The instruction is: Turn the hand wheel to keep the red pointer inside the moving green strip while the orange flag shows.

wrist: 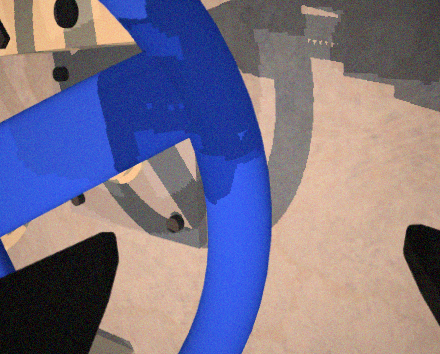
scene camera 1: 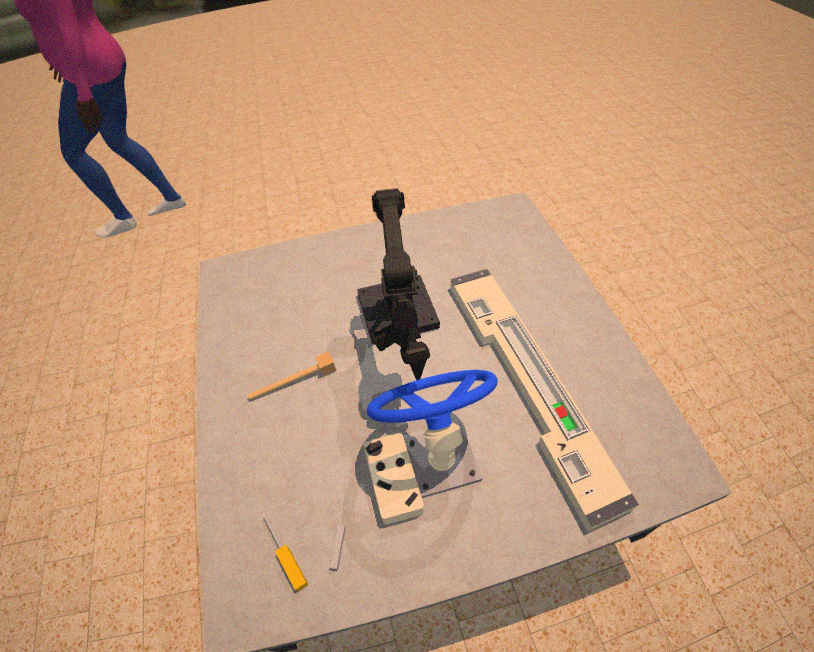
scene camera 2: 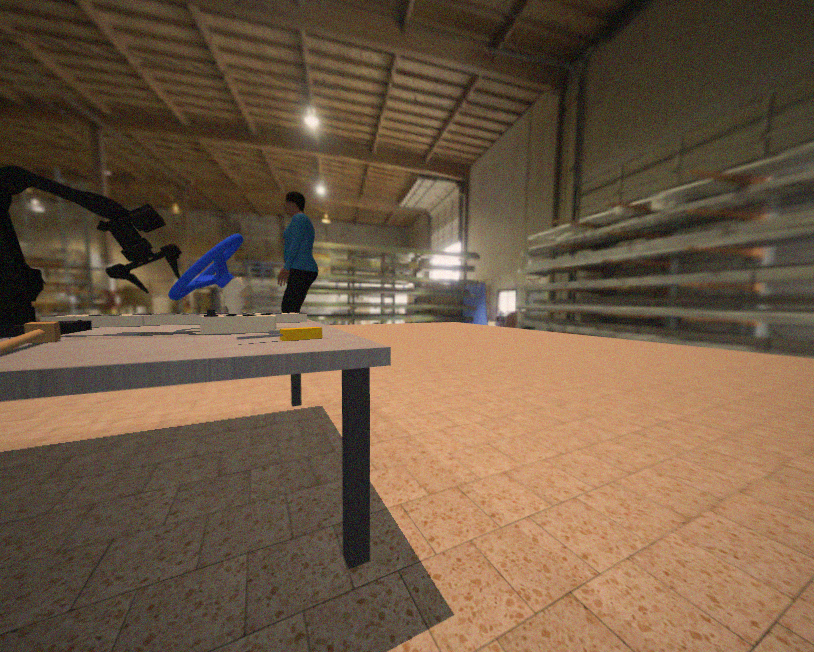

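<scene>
The blue hand wheel stands tilted on a beige valve post in the middle of the table. My gripper is open and empty. It points down at the far rim of the wheel, very close to it. In the wrist view one black finger shows at the lower left, beside the rim and a spoke. On the long beige gauge panel the red pointer sits at the far end of the green strip. I see no orange on the panel.
A beige control box lies in front of the wheel. A wooden mallet, a yellow-handled screwdriver and a small grey bar lie on the grey table. People stand beyond the table.
</scene>
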